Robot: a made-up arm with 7 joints.
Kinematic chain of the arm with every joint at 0, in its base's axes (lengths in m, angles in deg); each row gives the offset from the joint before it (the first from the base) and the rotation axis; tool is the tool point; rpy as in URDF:
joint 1: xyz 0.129 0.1 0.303 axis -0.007 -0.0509 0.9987
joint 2: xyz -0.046 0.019 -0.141 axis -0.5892 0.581 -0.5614
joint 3: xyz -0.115 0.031 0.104 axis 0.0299 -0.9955 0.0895
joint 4: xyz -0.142 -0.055 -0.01 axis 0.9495 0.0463 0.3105
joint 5: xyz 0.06 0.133 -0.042 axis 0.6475 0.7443 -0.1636
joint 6: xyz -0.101 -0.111 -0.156 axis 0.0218 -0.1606 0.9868
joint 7: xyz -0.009 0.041 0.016 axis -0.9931 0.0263 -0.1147
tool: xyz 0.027 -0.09 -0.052 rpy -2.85 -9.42 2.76
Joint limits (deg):
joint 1: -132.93..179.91
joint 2: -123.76..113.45
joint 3: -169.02..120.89
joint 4: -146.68..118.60
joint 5: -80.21..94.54
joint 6: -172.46..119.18
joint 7: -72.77..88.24
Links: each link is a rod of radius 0.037 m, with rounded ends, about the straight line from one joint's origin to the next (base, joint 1, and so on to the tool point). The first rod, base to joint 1, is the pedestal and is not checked.
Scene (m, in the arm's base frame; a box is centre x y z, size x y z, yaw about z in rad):
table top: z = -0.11
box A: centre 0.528 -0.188 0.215 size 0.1 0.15 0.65 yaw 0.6
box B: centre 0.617 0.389 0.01 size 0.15 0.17 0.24 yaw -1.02
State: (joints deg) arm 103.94 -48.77 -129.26 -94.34 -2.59 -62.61 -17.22
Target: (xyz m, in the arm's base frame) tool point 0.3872 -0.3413 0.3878
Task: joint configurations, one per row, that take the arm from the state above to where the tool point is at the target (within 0.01 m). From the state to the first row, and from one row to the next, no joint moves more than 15 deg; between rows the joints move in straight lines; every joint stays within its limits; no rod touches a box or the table.
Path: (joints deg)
1: 96.92 -40.99 -133.52 -100.04 9.78 -51.81 -17.69
2: 89.90 -33.21 -137.79 -105.73 22.15 -41.00 -18.16
3: 82.87 -25.44 -142.05 -111.43 34.52 -30.20 -18.62
4: 75.85 -17.66 -146.32 -117.12 46.90 -19.39 -19.09
5: 68.83 -9.88 -150.58 -122.82 59.27 -8.59 -19.56
6: 70.56 -17.16 -137.93 -111.11 52.09 -23.21 -20.91
7: 72.28 -24.45 -125.28 -99.40 44.92 -37.83 -22.27
8: 74.01 -31.73 -112.63 -87.69 37.75 -52.44 -23.62
9: 75.74 -39.01 -99.98 -75.98 30.58 -67.06 -24.98

